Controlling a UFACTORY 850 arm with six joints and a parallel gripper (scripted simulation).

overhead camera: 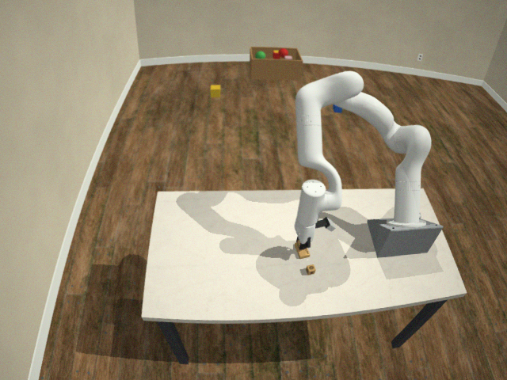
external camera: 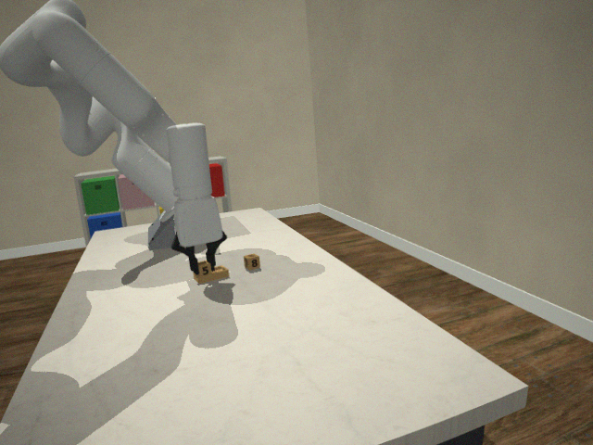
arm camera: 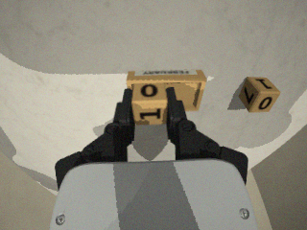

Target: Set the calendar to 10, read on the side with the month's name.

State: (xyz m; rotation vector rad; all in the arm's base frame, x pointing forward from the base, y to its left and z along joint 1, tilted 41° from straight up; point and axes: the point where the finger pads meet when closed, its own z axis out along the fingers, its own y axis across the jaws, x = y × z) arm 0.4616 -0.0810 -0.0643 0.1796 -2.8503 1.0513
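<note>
My hand is 3 cm above the wooden tray and 2 cm to the right of it. The rest, counted from my hand: cube (12 cm to the left, 3 cm below, 2 cm behind).
</note>
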